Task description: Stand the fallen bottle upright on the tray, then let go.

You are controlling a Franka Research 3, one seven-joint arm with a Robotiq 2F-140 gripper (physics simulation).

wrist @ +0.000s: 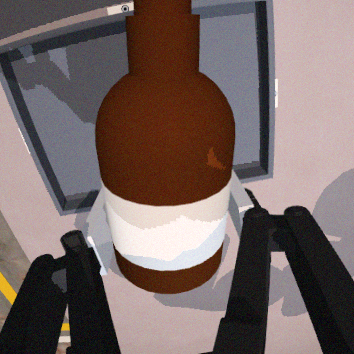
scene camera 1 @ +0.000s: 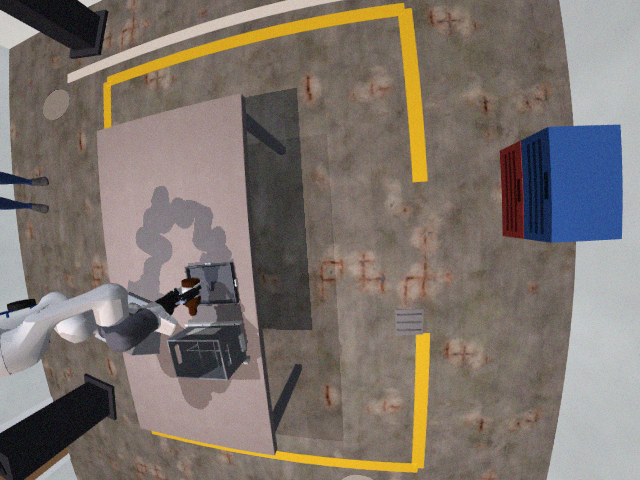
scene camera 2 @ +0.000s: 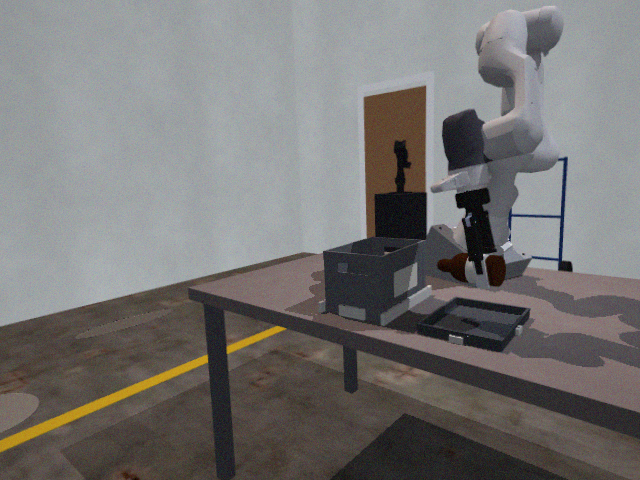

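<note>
The brown bottle (scene camera 1: 192,306) (scene camera 2: 496,269) (wrist: 165,145) with a white label lies nearly level in the air, its neck toward the grey bin in the scene camera 2 view. My gripper (scene camera 1: 193,293) (scene camera 2: 481,274) (wrist: 167,190) is shut on it around the label, near its base, one pad on each side. The shallow dark tray (scene camera 1: 223,283) (scene camera 2: 480,342) (wrist: 263,90) sits on the table. The bottle is raised off the table, beside the tray's arm-side edge in the scene camera 1 view. In the wrist view its neck and shoulder overlap the tray.
An open grey bin (scene camera 1: 235,353) (scene camera 2: 356,286) stands on the table (scene camera 1: 170,155) (scene camera 2: 268,294) beside the tray, on the side the bottle's neck points to. The arm's base is behind the bottle in the scene camera 2 view. A blue cabinet (scene camera 1: 584,180) stands away from the table.
</note>
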